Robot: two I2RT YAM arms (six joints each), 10 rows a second.
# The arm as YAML. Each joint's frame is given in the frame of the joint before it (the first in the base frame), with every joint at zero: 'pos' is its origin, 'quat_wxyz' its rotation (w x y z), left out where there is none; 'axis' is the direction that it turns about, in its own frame. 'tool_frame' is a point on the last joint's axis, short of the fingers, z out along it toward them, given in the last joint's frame.
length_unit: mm
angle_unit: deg
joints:
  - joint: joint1
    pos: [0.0, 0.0, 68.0]
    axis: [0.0, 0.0, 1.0]
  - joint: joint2
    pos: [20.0, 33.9, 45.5]
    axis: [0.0, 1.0, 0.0]
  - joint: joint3
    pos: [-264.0, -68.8, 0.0]
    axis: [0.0, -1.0, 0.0]
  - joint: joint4
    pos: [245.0, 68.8, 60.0]
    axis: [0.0, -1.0, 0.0]
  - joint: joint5
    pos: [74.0, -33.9, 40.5]
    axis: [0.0, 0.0, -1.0]
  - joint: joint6
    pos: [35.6, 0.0, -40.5]
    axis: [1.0, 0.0, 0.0]
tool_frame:
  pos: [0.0, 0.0, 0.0]
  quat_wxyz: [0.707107, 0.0, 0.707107, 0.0]
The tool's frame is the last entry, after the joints.
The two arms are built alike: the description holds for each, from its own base.
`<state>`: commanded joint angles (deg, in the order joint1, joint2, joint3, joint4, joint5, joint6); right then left.
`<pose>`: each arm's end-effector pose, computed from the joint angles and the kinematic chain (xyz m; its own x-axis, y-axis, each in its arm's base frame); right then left.
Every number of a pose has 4 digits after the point.
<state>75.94 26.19 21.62 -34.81 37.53 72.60 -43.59 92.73 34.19 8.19 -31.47 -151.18</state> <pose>0.0480 0.1025 0.2054 -0.6710 0.4357 -0.6000 -0.0488 0.7815 0.6220 0.2143 -0.1784 0.1192 0.3214 -0.8736 0.3653 -0.5727 -0.4866 -0.6598</pose>
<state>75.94 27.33 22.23 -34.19 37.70 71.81 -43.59 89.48 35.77 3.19 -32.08 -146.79</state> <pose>0.0488 0.1052 0.2080 -0.6680 0.4270 -0.6095 -0.0576 0.7869 0.6144 0.2138 -0.1774 0.1351 0.2817 -0.9089 0.3074 -0.5904 -0.4168 -0.6912</pose>
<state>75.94 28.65 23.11 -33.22 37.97 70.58 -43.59 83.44 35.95 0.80 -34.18 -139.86</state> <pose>0.0498 0.1087 0.2122 -0.6619 0.4176 -0.6225 -0.0721 0.7912 0.6073 0.2098 -0.1721 0.1604 0.2151 -0.9411 0.2609 -0.5624 -0.3378 -0.7547</pose>
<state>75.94 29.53 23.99 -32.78 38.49 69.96 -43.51 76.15 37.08 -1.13 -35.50 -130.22</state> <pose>0.0506 0.1109 0.2165 -0.6535 0.4175 -0.6314 -0.0780 0.7925 0.6048 0.2053 -0.1664 0.1955 0.1199 -0.9710 0.2070 -0.5117 -0.2391 -0.8252</pose>
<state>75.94 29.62 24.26 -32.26 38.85 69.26 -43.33 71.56 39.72 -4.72 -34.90 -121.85</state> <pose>0.0510 0.1116 0.2187 -0.6461 0.4180 -0.6386 -0.0861 0.7914 0.6051 0.2025 -0.1630 0.2242 0.0346 -0.9903 0.1344 -0.4886 -0.1340 -0.8621</pose>
